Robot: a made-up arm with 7 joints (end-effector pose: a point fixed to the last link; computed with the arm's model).
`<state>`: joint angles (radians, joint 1 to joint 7).
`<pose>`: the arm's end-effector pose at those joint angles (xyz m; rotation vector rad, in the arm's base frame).
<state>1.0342 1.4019 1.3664 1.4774 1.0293 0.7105 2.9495</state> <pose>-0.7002 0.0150 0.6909 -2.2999 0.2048 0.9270</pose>
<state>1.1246 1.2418 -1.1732 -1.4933 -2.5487 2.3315 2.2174</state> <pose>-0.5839 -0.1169 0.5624 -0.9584 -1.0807 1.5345</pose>
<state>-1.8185 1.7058 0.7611 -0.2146 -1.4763 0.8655 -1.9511</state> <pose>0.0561 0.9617 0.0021 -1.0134 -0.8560 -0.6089</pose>
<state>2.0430 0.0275 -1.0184 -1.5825 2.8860 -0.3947 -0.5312</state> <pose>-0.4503 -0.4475 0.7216 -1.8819 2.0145 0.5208</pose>
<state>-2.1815 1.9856 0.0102 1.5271 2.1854 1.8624 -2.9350</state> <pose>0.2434 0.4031 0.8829 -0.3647 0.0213 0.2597</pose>
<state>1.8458 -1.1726 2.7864 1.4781 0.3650 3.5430 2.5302</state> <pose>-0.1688 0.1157 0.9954 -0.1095 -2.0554 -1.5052</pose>
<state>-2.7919 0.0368 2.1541 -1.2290 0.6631 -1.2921 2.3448</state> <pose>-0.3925 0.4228 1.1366 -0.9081 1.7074 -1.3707</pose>
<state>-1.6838 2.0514 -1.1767 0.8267 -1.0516 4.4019 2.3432</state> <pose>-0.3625 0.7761 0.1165 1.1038 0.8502 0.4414</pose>
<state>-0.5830 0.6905 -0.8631 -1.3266 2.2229 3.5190 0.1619</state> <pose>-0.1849 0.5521 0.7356 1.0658 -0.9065 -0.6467</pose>
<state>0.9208 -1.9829 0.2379 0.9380 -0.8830 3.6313 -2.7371</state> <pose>0.3517 0.3956 -0.1814 -0.5739 0.7351 1.9533</pose>
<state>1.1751 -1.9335 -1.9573 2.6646 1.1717 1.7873 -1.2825</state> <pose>0.2202 -0.2039 0.6639 0.8624 0.0641 0.1852</pose>
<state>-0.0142 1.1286 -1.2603 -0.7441 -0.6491 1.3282 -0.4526</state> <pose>-0.6859 0.4717 0.6069 -0.9837 -1.1182 0.3903</pose>
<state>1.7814 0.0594 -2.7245 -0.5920 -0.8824 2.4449 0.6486</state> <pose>-0.1166 0.3501 1.1434 -0.8651 1.1002 1.4800</pose>
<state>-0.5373 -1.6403 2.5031 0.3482 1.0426 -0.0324 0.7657</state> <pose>0.9307 -0.4296 0.6492 0.2097 -0.4099 0.4647</pose>
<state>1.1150 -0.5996 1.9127 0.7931 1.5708 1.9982 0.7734</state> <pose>-0.2236 0.4344 1.0680 -1.1156 0.8407 2.0357</pose>
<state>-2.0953 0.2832 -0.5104 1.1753 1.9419 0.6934 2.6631</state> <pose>-0.5597 -0.2138 1.1200 0.7479 0.3176 -0.6614</pose>
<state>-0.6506 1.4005 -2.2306 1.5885 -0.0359 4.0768 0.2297</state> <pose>-0.5679 -0.1496 0.1149 -0.9275 -0.0378 0.0088</pose>
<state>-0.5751 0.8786 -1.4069 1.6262 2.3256 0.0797 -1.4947</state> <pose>-0.4469 -0.6326 0.8122 -0.0666 0.0325 2.7938</pose>
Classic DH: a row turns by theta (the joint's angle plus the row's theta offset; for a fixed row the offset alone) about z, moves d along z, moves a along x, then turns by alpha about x. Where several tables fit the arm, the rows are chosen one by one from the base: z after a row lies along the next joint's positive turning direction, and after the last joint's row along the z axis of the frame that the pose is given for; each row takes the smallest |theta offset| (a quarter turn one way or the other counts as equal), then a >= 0, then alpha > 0; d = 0 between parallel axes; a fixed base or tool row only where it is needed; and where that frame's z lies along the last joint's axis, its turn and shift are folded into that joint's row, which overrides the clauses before.
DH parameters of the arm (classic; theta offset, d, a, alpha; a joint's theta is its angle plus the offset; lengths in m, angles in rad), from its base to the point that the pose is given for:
joint 1: 0 0.4323 0 1.5708
joint 2: 0 0.0801 0 -1.5708
joint 3: 0 0.3604 0.018 -1.5708
joint 4: 0 0.0661 -0.0312 1.5708
joint 5: 0 0.5971 0 1.5708
joint 6: 1.5708 0.124 0.1171 1.5708
joint 7: 0 0.016 0 0

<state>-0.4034 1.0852 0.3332 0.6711 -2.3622 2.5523 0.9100</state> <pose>-0.4796 0.4342 0.9824 -0.3088 1.0196 1.1366</pose>
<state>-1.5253 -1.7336 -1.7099 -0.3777 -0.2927 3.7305 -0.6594</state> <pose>0.1433 -0.8006 0.3425 0.2076 2.0880 1.6275</pose>
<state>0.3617 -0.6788 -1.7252 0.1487 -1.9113 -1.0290 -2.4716</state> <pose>0.6175 0.2200 1.2197 2.0419 -1.0111 -1.4197</pose>
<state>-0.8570 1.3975 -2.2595 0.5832 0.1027 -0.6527 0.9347</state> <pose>-0.9099 0.4484 0.2695 1.0151 1.6957 -0.8634</pose>
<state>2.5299 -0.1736 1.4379 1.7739 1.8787 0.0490 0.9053</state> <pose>-0.3650 -0.5135 0.5677 0.2840 1.1483 -1.1267</pose>
